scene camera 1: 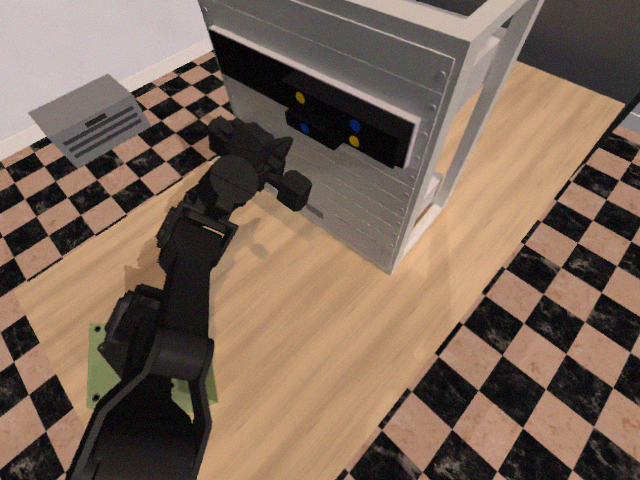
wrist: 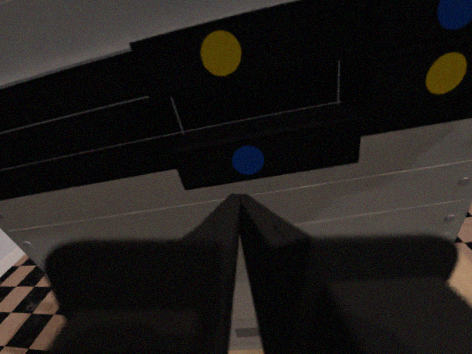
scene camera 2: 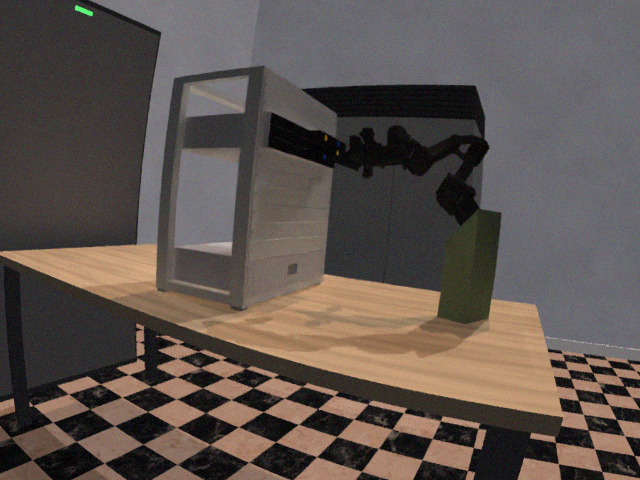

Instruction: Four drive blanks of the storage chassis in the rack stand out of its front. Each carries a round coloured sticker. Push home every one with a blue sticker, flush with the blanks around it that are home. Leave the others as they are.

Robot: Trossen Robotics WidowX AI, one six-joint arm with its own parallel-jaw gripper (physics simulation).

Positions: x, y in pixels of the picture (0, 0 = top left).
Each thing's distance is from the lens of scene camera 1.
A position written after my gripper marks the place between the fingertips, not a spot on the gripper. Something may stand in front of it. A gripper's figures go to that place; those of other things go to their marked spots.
my gripper (scene camera 1: 291, 139): 57 cm
grey rack (scene camera 1: 369, 100): 51 cm
